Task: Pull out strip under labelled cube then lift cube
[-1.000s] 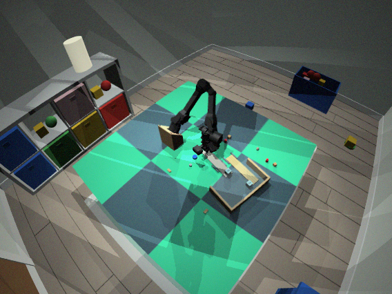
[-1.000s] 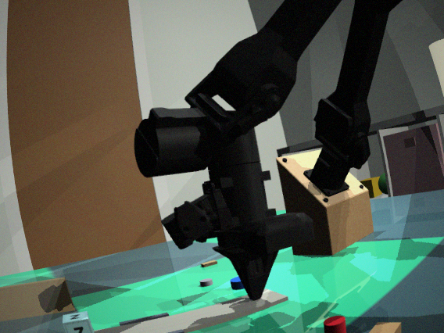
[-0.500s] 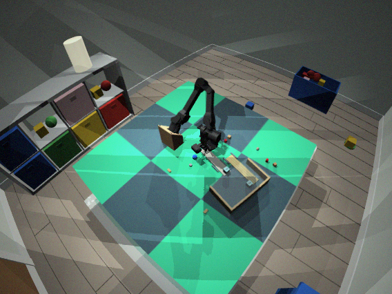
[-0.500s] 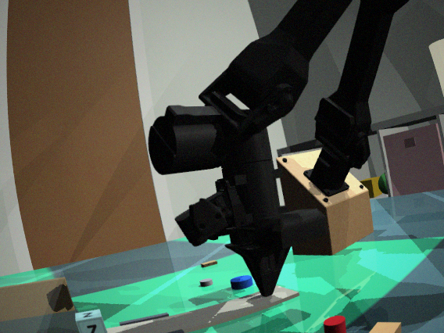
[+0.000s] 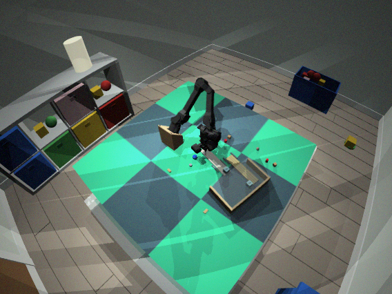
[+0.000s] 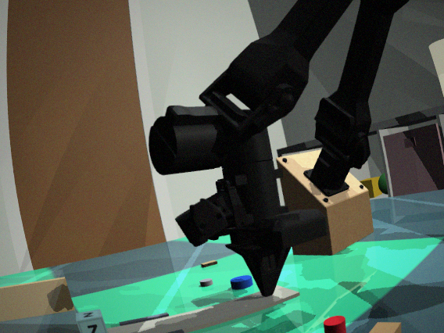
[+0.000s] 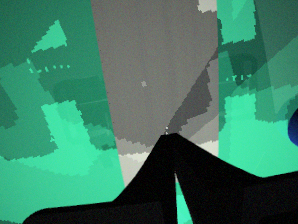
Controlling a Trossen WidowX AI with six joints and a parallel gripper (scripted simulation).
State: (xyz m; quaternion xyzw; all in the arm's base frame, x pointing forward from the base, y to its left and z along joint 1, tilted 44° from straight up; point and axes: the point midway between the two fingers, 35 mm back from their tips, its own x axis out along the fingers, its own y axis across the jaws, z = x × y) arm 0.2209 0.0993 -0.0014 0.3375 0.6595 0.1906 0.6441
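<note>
Now: the strip 10 cm ahead of my gripper tip and 2 cm to the right of it. Round my gripper tip: blue disc 8 cm to the right, 2 cm behind.
</note>
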